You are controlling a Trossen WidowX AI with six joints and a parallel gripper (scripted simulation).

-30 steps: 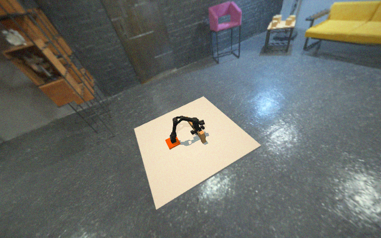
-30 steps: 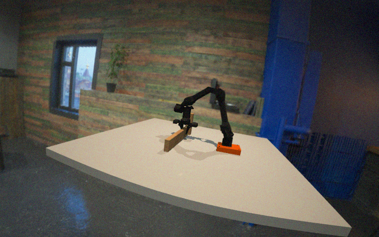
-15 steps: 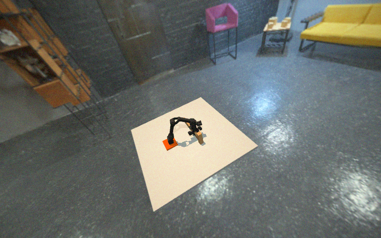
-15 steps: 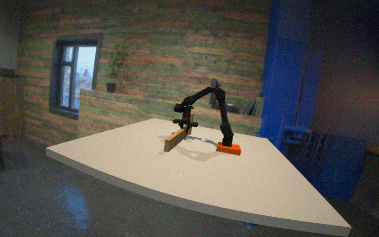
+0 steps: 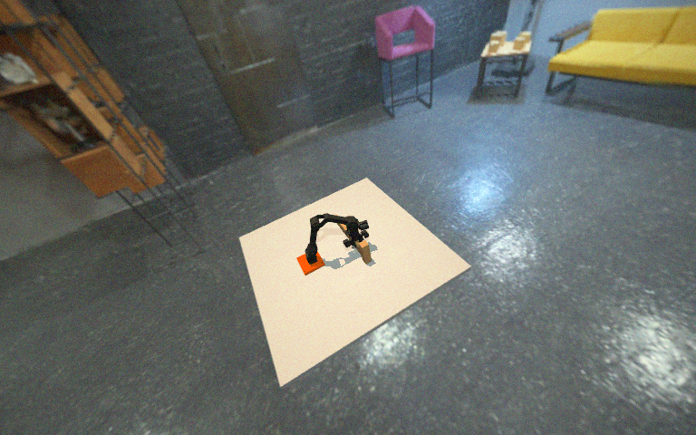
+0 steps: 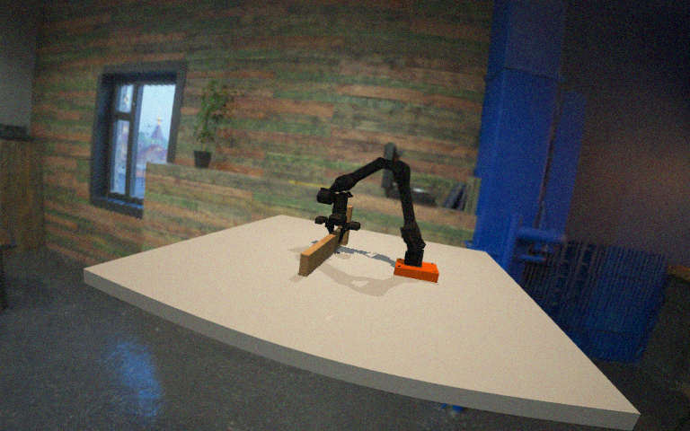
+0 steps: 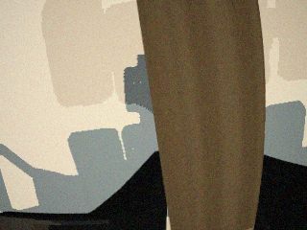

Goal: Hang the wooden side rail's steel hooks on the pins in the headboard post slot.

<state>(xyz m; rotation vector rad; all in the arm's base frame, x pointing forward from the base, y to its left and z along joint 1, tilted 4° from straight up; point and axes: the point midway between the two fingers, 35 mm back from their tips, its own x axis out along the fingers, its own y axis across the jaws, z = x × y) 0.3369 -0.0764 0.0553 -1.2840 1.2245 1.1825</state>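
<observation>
Right now the headboard post is 13 cm to the right of my gripper tip and 6 cm above it.
</observation>
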